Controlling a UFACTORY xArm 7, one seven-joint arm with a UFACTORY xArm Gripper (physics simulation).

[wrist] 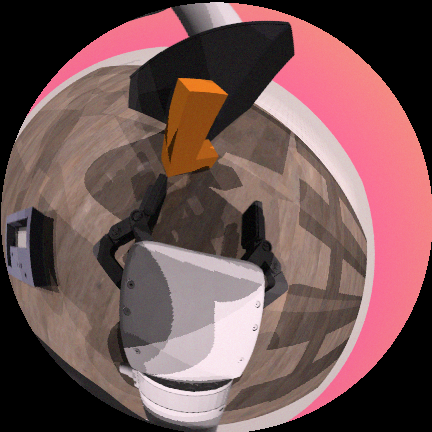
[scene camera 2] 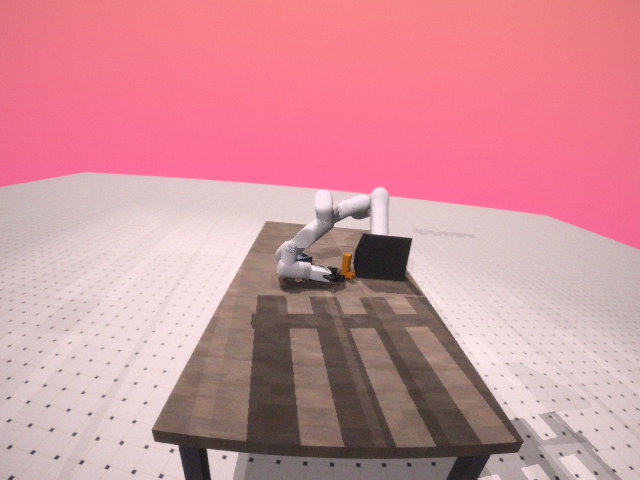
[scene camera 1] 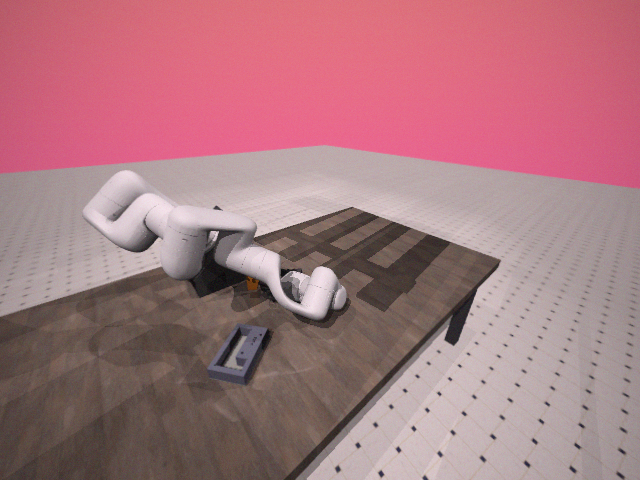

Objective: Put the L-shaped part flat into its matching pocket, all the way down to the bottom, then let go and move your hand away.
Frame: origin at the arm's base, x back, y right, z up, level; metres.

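Where they show: gripper, fingertip midpoint: (wrist: 208,195) (scene camera 2: 340,275); arm's base, link origin: (wrist: 223,44) (scene camera 2: 379,244) (scene camera 1: 208,239).
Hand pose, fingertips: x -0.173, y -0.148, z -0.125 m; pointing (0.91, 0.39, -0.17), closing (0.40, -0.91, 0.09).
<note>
Each offset is from my fingertips to the top centre of the thing. Level surfaces: height alone.
The orange L-shaped part @(dx +0.035, dy +0.050, dz +0.083 m) (scene camera 1: 252,283) (scene camera 2: 346,264) (wrist: 194,120) stands upright on the table, with its long arm pointing up and its short foot at the bottom. My gripper (wrist: 208,195) is open and empty, low over the table and lying nearly level. Its fingers point toward the base of the part, and the part is in front of the fingertips, not between them. In scene camera 2 my gripper (scene camera 2: 341,276) is just left of the part. The grey-blue block with the L-shaped pocket @(dx -0.234, dy +0.180, dz +0.010 m) (scene camera 1: 220,373) (wrist: 34,250) lies on the table; its pocket has a pale floor and shows no part in it.
A large black slanted block (scene camera 2: 383,257) (wrist: 215,60) stands close behind the part, seen from the gripper. The arm (scene camera 1: 258,263) reaches low over the wooden table @(dz -0.027 m) (scene camera 1: 129,413) (scene camera 2: 206,403). The table's long edge runs beyond the pocket block in scene camera 1.
</note>
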